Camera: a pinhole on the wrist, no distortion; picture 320 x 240 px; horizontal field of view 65.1 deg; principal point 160.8 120.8 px. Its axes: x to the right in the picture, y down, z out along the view. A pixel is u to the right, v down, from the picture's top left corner.
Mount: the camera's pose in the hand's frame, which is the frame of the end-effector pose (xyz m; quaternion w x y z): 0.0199 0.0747 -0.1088 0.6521 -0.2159 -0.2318 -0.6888
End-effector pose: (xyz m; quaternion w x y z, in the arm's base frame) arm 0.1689 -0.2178 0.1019 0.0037 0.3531 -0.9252 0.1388
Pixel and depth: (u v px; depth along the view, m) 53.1 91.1 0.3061
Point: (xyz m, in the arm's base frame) -0.0572 0.0346 -0.0455
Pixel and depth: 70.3 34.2 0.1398
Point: 0.0543 -0.0500 0.0761
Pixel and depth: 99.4 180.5 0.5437
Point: -0.2525 -0.0257 -0.2508
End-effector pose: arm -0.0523 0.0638 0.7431 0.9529 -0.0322 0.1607 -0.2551
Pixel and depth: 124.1 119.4 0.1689
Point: 0.0606 0.2239 0.7201
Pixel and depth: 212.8 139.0 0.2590
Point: 0.1070 0.2060 0.8305
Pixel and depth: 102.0 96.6 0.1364
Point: 0.0348 0.2189 0.6962
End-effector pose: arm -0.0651 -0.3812 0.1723 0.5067 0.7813 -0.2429 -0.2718
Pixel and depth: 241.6 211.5 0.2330
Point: -0.0927 -0.5845 0.2518
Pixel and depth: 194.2 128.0 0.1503
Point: -0.0800 -0.4662 0.2978
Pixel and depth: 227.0 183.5 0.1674
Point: -0.0722 -0.5054 0.2716
